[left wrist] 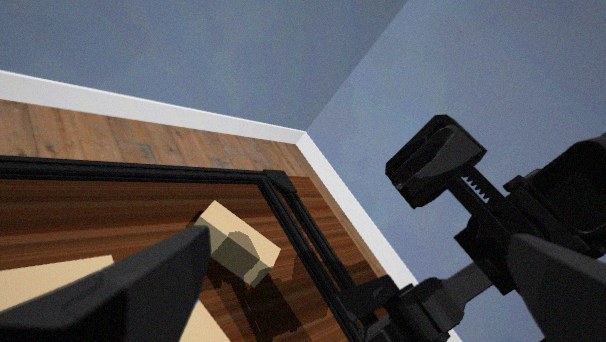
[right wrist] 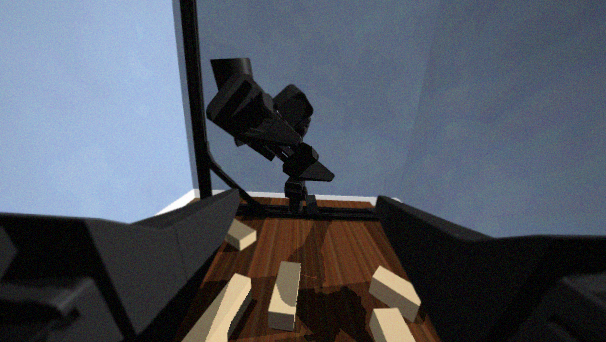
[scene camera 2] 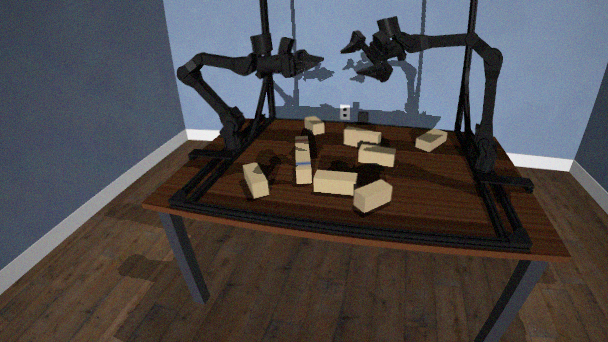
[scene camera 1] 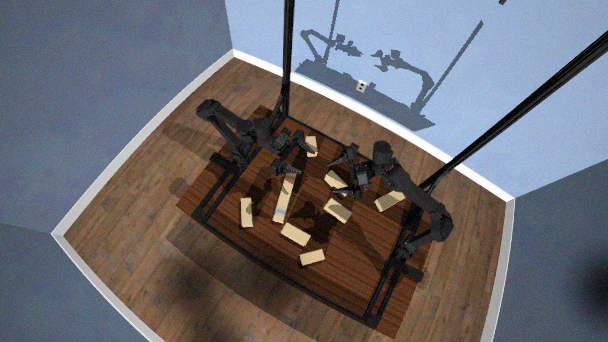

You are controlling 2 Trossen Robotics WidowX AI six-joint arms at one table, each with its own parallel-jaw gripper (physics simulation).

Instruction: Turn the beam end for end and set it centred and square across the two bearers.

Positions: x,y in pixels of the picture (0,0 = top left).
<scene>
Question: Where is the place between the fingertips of my left gripper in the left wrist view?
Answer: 356,243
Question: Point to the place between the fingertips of my left gripper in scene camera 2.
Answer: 348,62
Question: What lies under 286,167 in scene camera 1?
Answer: My right gripper.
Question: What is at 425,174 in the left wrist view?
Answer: My right gripper.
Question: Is my left gripper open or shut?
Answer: Open.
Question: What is my left gripper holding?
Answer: Nothing.
</scene>
